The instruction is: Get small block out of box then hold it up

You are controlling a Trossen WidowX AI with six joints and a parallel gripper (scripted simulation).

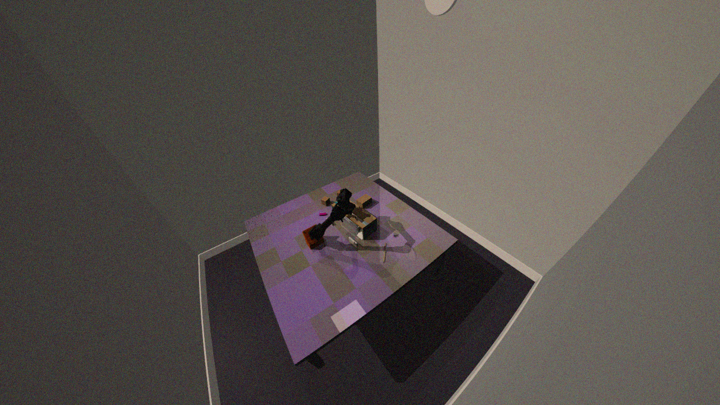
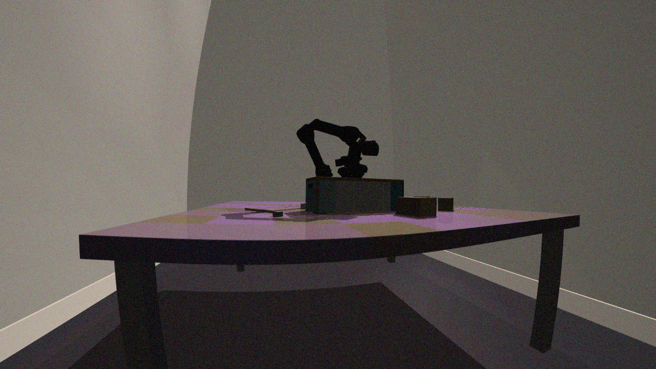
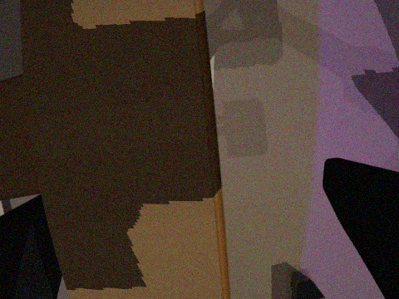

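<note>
Right now my gripper tip is 50 mm short of the brown block and 20 mm to the left of it. Also, from my gripper tip: pink piece (260 mm to the left, 100 mm behind, 80 mm below); thin stick (370 mm to the right, 90 mm below, 80 mm ahead).
</note>
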